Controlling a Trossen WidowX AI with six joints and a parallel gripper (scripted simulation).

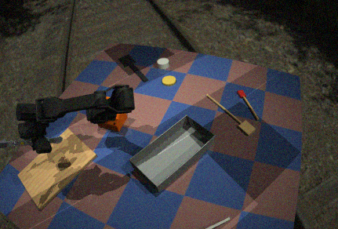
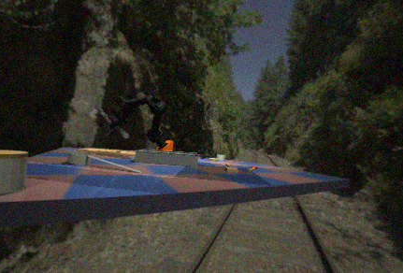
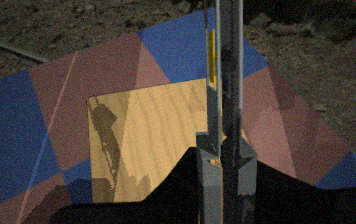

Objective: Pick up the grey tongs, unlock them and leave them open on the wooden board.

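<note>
My gripper tip is 10 mm short of the wooden board, 20 mm to the right of it and 160 mm above it. From my gripper tip the other things lie so: roasting tin 500 mm ahead, 220 mm to the left, 140 mm below; then black spatula 100 mm ahead, 750 mm to the left, 170 mm below; then red-tipped stick 760 mm ahead, 590 mm to the left, 160 mm below.
</note>
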